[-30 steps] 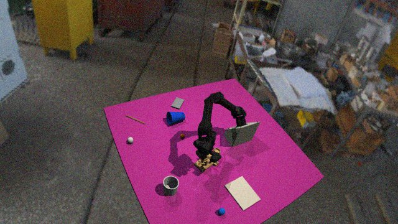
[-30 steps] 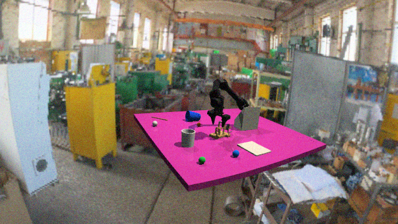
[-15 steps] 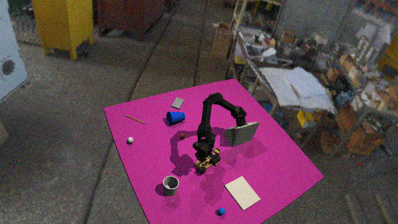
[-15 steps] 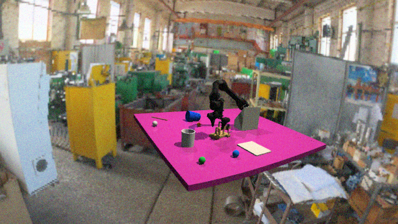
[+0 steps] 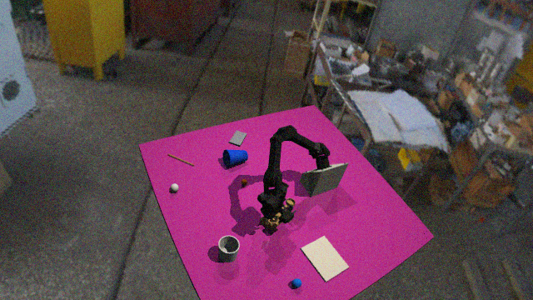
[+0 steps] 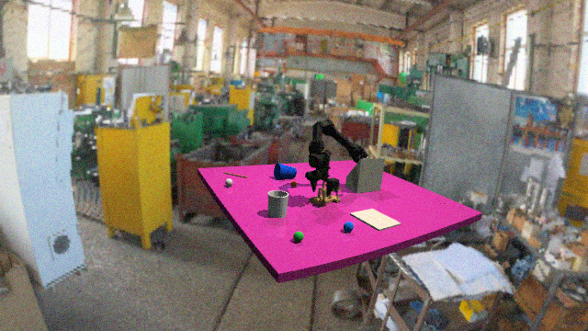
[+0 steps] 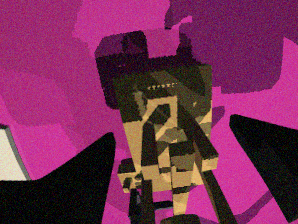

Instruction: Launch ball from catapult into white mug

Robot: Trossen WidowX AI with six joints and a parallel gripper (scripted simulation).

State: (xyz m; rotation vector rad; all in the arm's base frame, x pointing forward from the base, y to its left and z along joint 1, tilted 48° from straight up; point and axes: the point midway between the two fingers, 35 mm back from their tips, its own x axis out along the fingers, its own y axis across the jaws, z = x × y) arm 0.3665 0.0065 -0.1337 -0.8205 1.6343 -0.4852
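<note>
Now: the orange ball 270 mm to the right of my gripper tip, 20 mm below it and 10 mm ahead of it. Round my gripper tip: wooden catapult (70 mm behind, 10 mm to the right, 10 mm above); beige plate (300 mm to the left, 120 mm behind, 40 mm below); white mug (280 mm ahead, 80 mm to the left, 10 mm below).
</note>
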